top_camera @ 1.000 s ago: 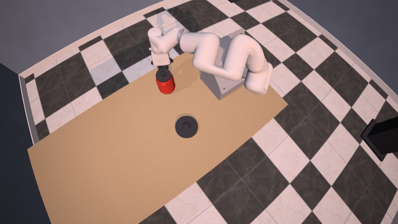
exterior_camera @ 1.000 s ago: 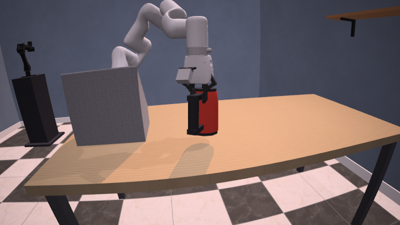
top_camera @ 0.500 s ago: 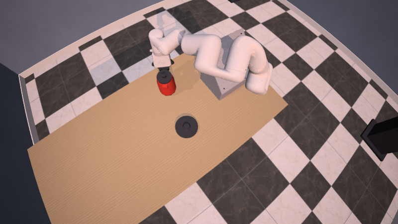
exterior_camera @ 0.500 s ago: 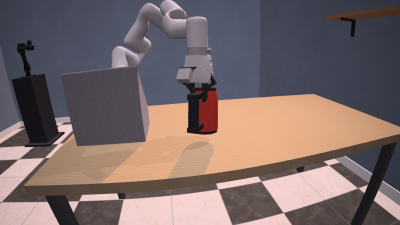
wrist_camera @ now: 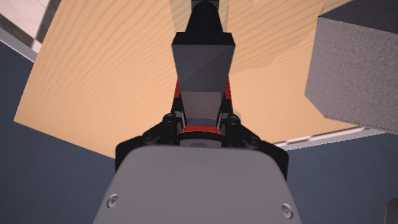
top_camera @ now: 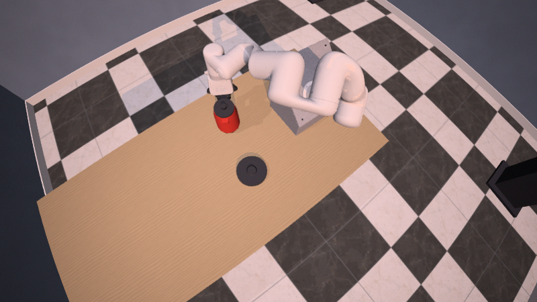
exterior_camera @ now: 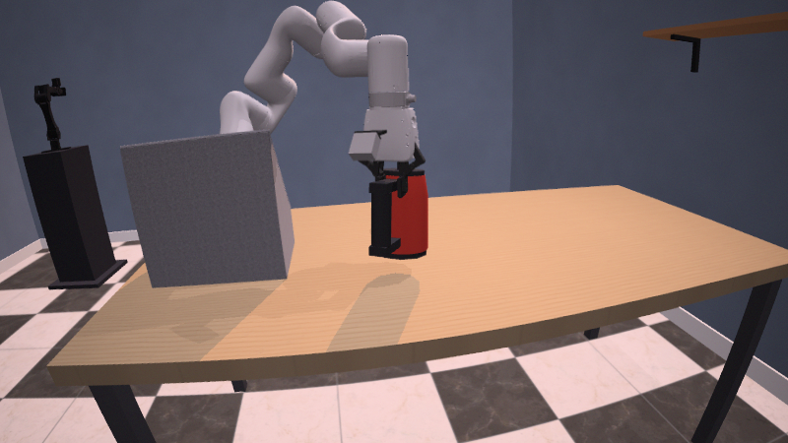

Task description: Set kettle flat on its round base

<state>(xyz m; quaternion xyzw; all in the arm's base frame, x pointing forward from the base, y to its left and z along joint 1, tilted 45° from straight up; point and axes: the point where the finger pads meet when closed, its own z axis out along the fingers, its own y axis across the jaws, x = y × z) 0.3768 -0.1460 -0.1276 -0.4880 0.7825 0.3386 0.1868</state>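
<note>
Now: the kettle 6 cm below my hand, 2 cm to the left of it and 1 cm ahead of it. From my hand the other things lie so: round black base 31 cm to the left, 19 cm below, 5 cm ahead.
</note>
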